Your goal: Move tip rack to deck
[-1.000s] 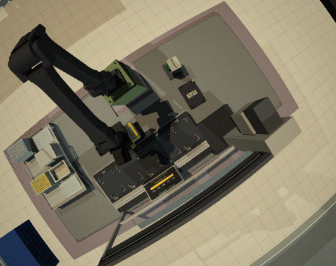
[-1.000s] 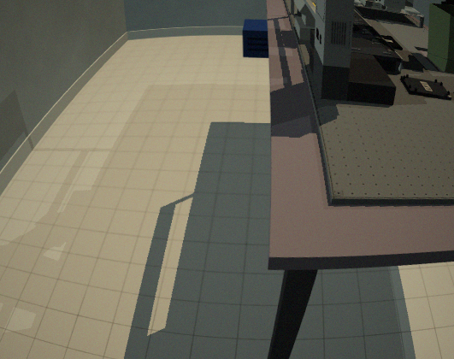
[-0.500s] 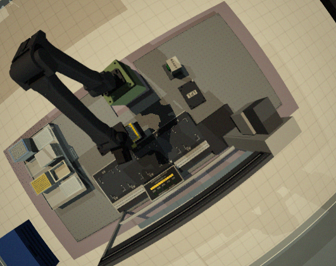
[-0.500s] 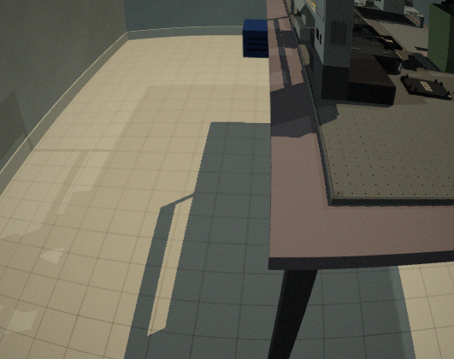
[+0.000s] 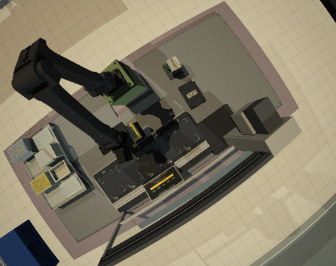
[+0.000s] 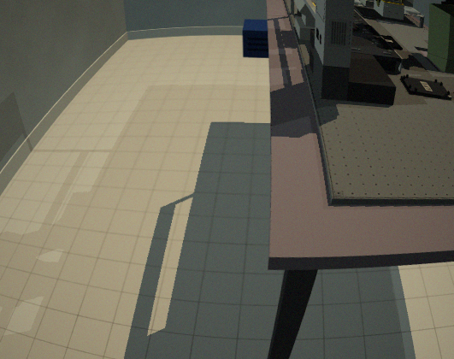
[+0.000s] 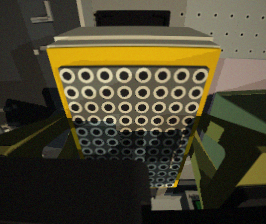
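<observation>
Now: hand 150 mm above the RG nest. The rest, counted from my hand: yellow tip rack: 10 mm to the left, 10 mm behind, 10 mm above; then shelf label: 360 mm to the right, 150 mm below, 100 mm behind; then ready key box: 380 mm to the left, 210 mm behind, 90 mm below.
</observation>
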